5 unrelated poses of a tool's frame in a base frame.
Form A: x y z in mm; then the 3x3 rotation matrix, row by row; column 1 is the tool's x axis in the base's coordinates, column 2 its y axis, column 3 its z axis. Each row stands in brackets.
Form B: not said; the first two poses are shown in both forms.
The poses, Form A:
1: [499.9 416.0 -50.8], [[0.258 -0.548 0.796], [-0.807 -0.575 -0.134], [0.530 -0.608 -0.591]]
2: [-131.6 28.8 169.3], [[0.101 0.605 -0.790], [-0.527 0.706 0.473], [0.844 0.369 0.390]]
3: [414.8 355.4 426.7], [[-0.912 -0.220 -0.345], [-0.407 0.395 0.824], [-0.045 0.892 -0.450]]
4: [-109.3 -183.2 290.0], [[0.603 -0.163 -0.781], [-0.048 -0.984 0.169], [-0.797 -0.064 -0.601]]
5: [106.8 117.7 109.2], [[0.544 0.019 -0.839], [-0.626 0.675 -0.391], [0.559 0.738 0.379]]
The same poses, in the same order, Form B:
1:
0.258 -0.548 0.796 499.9
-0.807 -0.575 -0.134 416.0
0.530 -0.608 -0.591 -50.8
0 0 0 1

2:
0.101 0.605 -0.790 -131.6
-0.527 0.706 0.473 28.8
0.844 0.369 0.390 169.3
0 0 0 1

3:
-0.912 -0.220 -0.345 414.8
-0.407 0.395 0.824 355.4
-0.045 0.892 -0.450 426.7
0 0 0 1

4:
0.603 -0.163 -0.781 -109.3
-0.048 -0.984 0.169 -183.2
-0.797 -0.064 -0.601 290.0
0 0 0 1

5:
0.544 0.019 -0.839 106.8
-0.626 0.675 -0.391 117.7
0.559 0.738 0.379 109.2
0 0 0 1

